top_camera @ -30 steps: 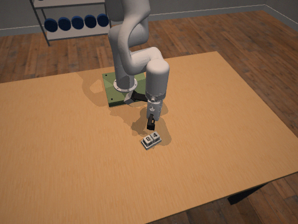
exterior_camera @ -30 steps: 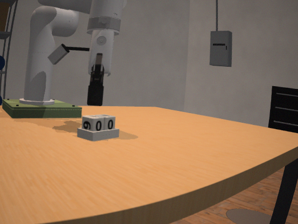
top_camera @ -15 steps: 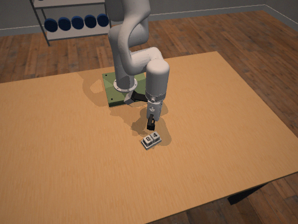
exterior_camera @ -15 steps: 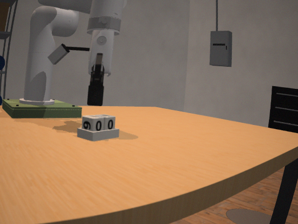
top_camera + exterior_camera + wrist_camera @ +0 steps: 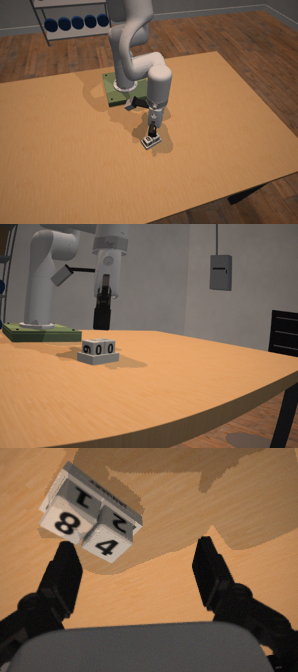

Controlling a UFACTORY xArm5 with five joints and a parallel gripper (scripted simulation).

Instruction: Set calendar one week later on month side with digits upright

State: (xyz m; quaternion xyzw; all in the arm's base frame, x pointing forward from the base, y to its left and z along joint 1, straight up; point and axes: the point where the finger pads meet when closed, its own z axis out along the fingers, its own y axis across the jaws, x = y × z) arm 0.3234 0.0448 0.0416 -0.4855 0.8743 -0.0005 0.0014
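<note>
Now: the digit cube 50 mm below my hand, 40 mm to the right of it and 40 mm ahead of it. Round my hand: tray: 60 mm below, 30 mm ahead, 20 mm to the right.
</note>
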